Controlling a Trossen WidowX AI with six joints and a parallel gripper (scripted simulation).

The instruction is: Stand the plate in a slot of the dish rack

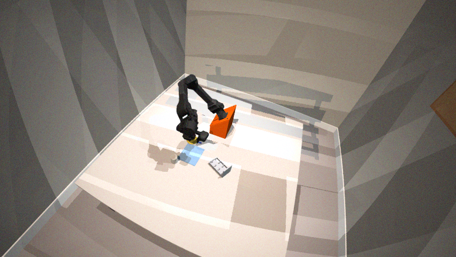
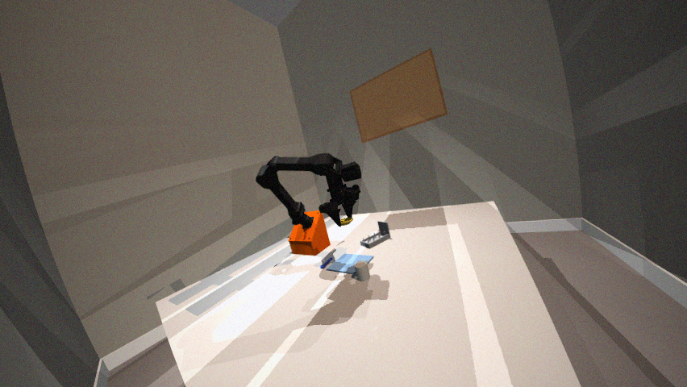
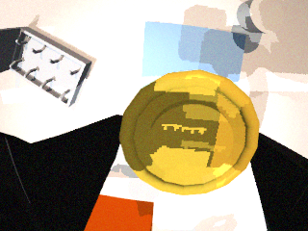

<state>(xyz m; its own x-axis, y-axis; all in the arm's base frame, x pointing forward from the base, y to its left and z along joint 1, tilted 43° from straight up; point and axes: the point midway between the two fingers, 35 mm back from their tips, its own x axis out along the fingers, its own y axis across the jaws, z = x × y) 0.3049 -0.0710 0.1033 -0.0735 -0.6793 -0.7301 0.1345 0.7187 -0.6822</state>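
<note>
Now: the grey dish rack 20 cm to the left of my gripper tip, 14 cm below it and 2 cm ahead of it. Round my gripper tip: blue spoon (16 cm below, 13 cm behind, 3 cm to the right); then light blue mat (16 cm below, 2 cm behind, 1 cm to the right); then yellow plate (1 cm above).
</note>
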